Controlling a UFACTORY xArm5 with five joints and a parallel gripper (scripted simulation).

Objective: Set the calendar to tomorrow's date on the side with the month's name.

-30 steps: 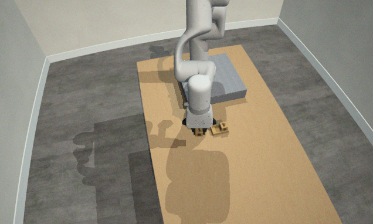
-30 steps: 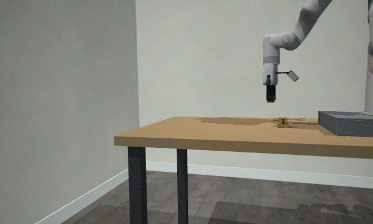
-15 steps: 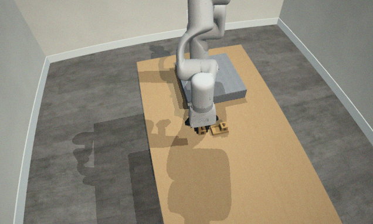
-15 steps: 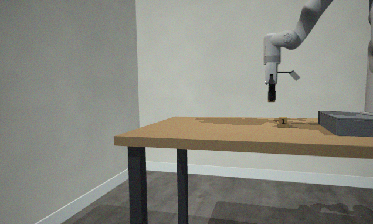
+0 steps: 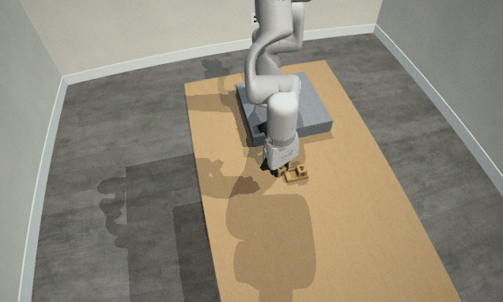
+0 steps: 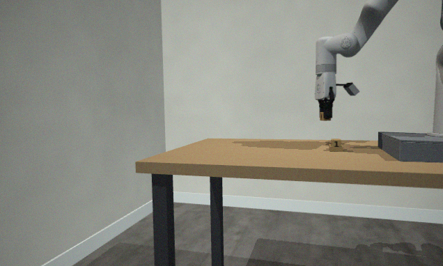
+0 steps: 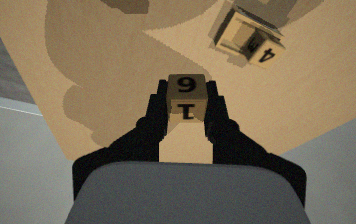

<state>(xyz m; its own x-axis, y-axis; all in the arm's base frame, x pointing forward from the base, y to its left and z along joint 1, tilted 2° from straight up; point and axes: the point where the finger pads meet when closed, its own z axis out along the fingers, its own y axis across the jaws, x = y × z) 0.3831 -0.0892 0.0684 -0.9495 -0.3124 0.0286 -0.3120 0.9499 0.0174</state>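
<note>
My hand is 120 mm above the wooden tray, 80 mm to the right of it and 30 mm past it. From my hand the other things lie so: wooden cube 10 mm below.
</note>
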